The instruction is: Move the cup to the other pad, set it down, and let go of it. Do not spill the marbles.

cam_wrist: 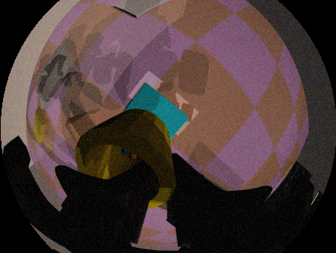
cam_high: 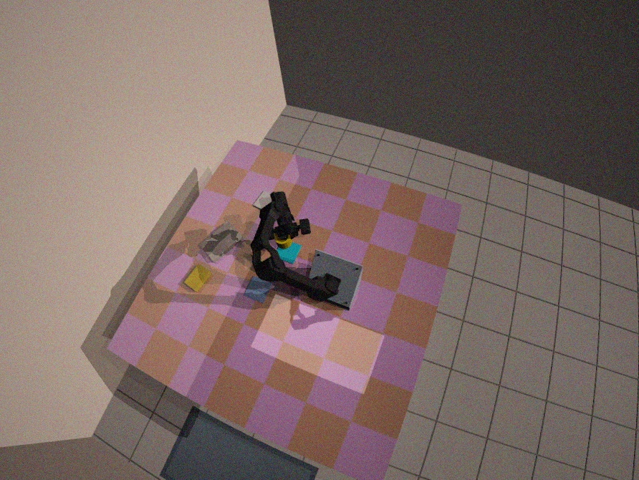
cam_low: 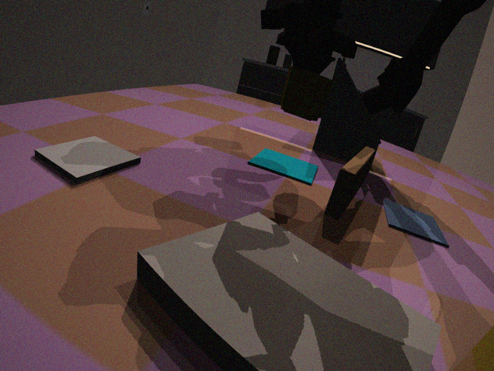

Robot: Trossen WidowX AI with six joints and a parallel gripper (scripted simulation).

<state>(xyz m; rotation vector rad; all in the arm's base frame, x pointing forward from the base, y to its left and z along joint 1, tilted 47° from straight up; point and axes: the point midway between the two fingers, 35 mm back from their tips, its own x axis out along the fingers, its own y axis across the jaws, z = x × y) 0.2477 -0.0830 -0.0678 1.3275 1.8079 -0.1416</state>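
My gripper tip is 20 mm short of the teal pad, 20 mm to the right of it and 130 mm above it. Also, from my gripper tip: blue marble (30 mm ahead, 30 mm to the left, 20 mm below); yellow cup (20 mm ahead, 20 mm to the left); brown upright wall (40 mm ahead, 130 mm to the left, 100 mm below).
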